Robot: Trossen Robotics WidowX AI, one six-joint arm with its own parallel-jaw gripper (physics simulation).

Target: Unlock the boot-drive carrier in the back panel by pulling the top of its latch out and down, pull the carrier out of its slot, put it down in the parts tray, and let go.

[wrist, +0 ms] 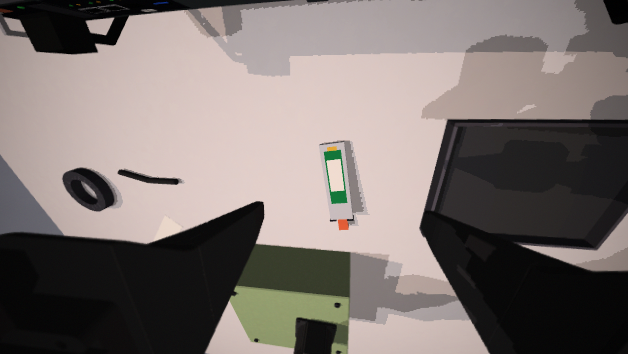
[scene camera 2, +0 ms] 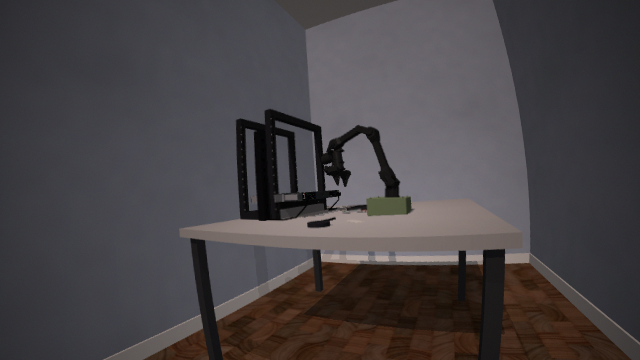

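Seen in the pictures: gripper, between the fingertips: (wrist: 342, 213) (scene camera 2: 341, 186); arm's base, origin of its link: (wrist: 315, 330) (scene camera 2: 392, 197).
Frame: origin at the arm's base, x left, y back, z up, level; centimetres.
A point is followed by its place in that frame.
Observation:
The carrier (wrist: 336, 175) {x 0.1, y -25.7, z -6.4 cm} lies on the table in the wrist view, a narrow grey body with a green and white label on top and an orange latch (wrist: 343, 225) {x -2.0, y -17.6, z -6.4 cm} at its near end. It is out of the back panel (wrist: 65, 7) {x 18.5, y -40.2, z 4.1 cm} (scene camera 2: 320, 194) {x 5.8, y -41.2, z 3.8 cm} and apart from it. The dark parts tray (wrist: 441, 165) {x -11.9, y -29.0, z -6.3 cm} is to the right of the carrier, not touching it. My gripper (scene camera 2: 341, 185) {x -0.6, y -30.4, z 7.7 cm} (wrist: 342, 213) {x -0.6, y -30.4, z 7.7 cm} is open and empty, with its fingers pointing down above the table. In the wrist view the carrier shows between and beyond the fingertips. The carrier is too small to make out surely in the scene view.
A black rack frame (scene camera 2: 270, 165) {x 32.3, y -53.8, z 21.1 cm} stands at the left of the table (scene camera 2: 425, 235) {x 60.3, y 28.9, z -7.7 cm}. A green box (scene camera 2: 387, 206) {x 13.7, y 1.8, z -3.6 cm} (wrist: 295, 315) {x 3.4, y -3.6, z 0.3 cm} sits by the arm's base. A black ring (wrist: 105, 192) {x 42.2, y -15.4, z -6.7 cm} (scene camera 2: 318, 224) {x 50.2, y -12.5, z -6.5 cm}, a bent black rod (wrist: 150, 179) {x 30.9, y -19.9, z -7.0 cm} and a pale paper piece (wrist: 167, 229) {x 32.2, y -7.7, z -7.7 cm} lie left of the carrier.

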